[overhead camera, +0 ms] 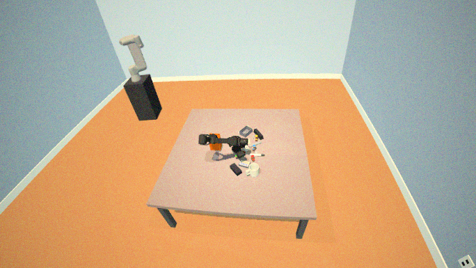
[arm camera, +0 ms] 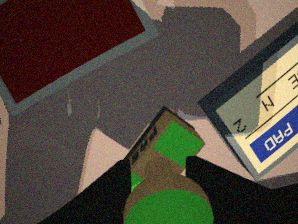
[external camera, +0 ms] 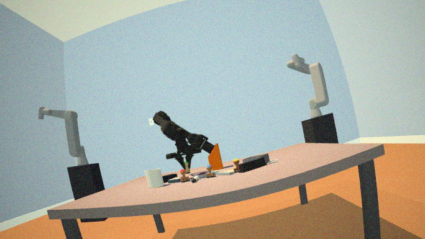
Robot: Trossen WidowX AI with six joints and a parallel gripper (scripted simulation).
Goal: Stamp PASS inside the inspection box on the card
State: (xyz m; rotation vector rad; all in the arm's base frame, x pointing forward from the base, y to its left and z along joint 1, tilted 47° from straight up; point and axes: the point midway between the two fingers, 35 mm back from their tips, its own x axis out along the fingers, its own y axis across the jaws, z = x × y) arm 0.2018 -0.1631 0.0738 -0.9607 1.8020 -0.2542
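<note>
My gripper tip is right at the green-knob stamp. Round my gripper tip: red ink pad 3 cm ahead, 7 cm to the left, 5 cm below; then red-knob stamp 13 cm ahead, 2 cm to the right, 3 cm below; then stamp pad box 6 cm ahead, 6 cm to the right, 4 cm below.
</note>
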